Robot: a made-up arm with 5 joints.
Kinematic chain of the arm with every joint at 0, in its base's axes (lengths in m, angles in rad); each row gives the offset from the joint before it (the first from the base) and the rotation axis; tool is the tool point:
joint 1: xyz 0 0 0.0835 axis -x
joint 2: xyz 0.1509 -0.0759 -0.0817 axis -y
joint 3: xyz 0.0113 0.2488 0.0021 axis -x
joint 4: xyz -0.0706 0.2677 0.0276 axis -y
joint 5: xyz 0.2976 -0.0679 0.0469 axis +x
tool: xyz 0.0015 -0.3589 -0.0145
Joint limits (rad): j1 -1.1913..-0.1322 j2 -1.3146..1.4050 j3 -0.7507..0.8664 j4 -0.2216..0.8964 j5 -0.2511..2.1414
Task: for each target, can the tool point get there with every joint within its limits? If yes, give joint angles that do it. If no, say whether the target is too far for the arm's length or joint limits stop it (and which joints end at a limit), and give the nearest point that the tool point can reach.
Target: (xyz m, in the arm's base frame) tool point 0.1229 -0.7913 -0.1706
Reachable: no: joint limits stop it (at a limit: joint 1, joint 4, joint 5) | nearest point 0.1405 -0.2048 0.0725 | short by 0.635 m
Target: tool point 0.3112 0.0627 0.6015
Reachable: yes | joints -0.9917 1.1341 -0.2379 0.5251 1.7646
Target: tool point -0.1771 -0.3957 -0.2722
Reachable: no: joint limits stop it (at a limit: joint 2, joint 4, joint 5) | nearest point 0.0015 -0.1226 -0.0267 | short by 0.408 m
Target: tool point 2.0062 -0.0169 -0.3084
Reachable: no: too far | nearest point 0.6636 0.2427 -0.0515 | short by 1.391 m
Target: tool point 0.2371 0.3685 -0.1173
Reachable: yes | joints -0.8233 -0.4119 0.3675 -0.1075 1.0393
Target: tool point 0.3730 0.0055 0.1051
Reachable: yes | joints -0.5769 0.5536 -0.5489 0.1534 0.1557
